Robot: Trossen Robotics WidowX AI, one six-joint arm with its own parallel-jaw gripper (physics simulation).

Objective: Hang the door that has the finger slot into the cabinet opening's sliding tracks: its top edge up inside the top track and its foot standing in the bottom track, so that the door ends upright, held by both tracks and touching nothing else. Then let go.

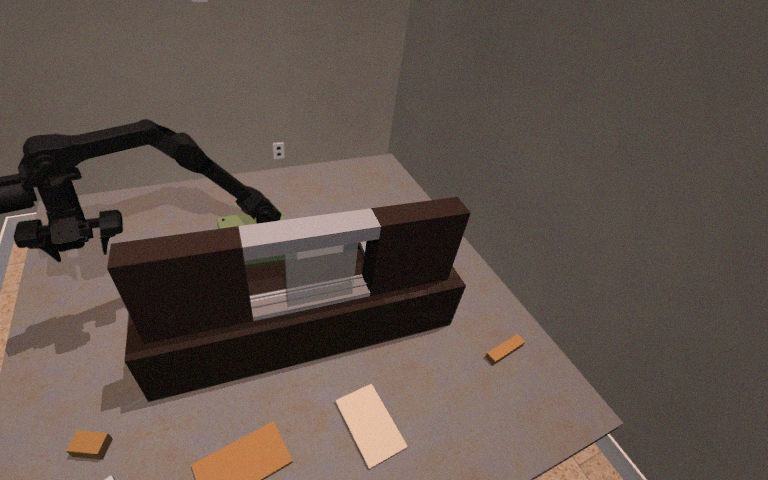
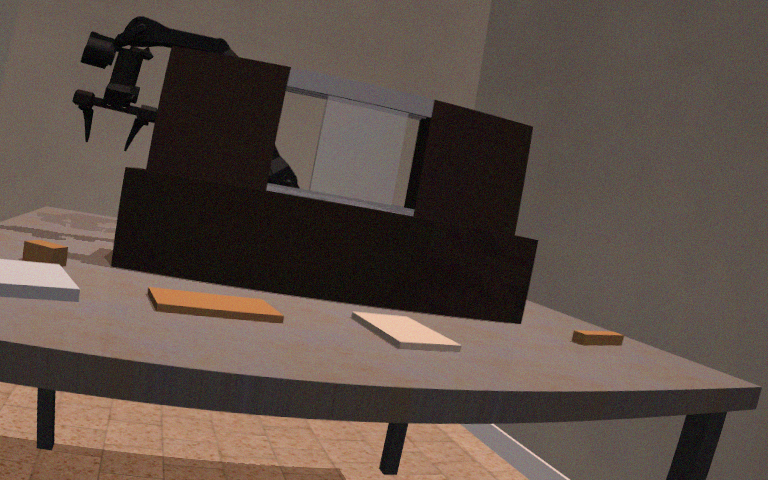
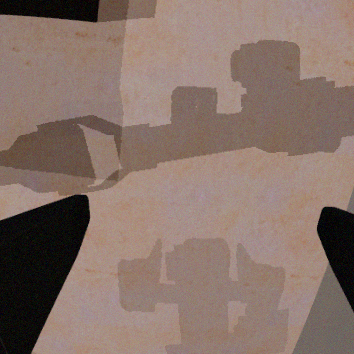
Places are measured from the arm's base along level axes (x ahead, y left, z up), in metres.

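Where they show: gripper, fingertip midpoint: point(image 1: 83, 257) point(image 2: 105, 146) point(image 3: 205, 213).
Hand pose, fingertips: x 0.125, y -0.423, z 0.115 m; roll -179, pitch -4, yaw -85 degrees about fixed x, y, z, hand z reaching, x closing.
Observation:
Each offset is from my fingertips to the top centre of the thing. "*": to the spot under its first point. Level surfaces: height alone.
My gripper point(image 1: 82, 253) point(image 2: 105, 144) point(image 3: 205, 213) is open and empty, high above the table off the cabinet's left end. The dark brown cabinet {* dx +0.287, dy +0.410, dz -0.088 m} point(image 1: 294, 339) point(image 2: 317, 254) has a white top track {dx +0.227, dy +0.464, dz +0.183 m} point(image 1: 311, 229) point(image 2: 362, 90) and a pale grooved bottom track {dx +0.227, dy +0.464, dz -0.019 m} point(image 1: 266, 308) point(image 2: 339, 199). A grey door {dx +0.239, dy +0.482, dz +0.156 m} point(image 1: 320, 277) point(image 2: 356, 150) stands upright in the opening, right of its middle; its ends in the tracks are not clear. A green piece point(image 1: 235, 221) with a small dark dot is partly hidden behind the cabinet. I cannot tell which piece has the finger slot.
On the table {dz -0.196 m} point(image 1: 453, 384) point(image 2: 317, 362), an orange panel {dx +0.474, dy +0.260, dz -0.186 m} point(image 1: 243, 455) point(image 2: 215, 301) and a cream panel {dx +0.481, dy +0.530, dz -0.186 m} point(image 1: 370, 424) point(image 2: 404, 329) lie flat before the cabinet. A white slab {dx +0.521, dy -0.016, dz -0.180 m} point(image 2: 33, 277) and small orange blocks {dx +0.349, dy -0.013, dz -0.166 m} point(image 1: 88, 443) {dx +0.418, dy +0.943, dz -0.176 m} point(image 1: 504, 349) point(image 2: 45, 253) point(image 2: 597, 337) lie around them.

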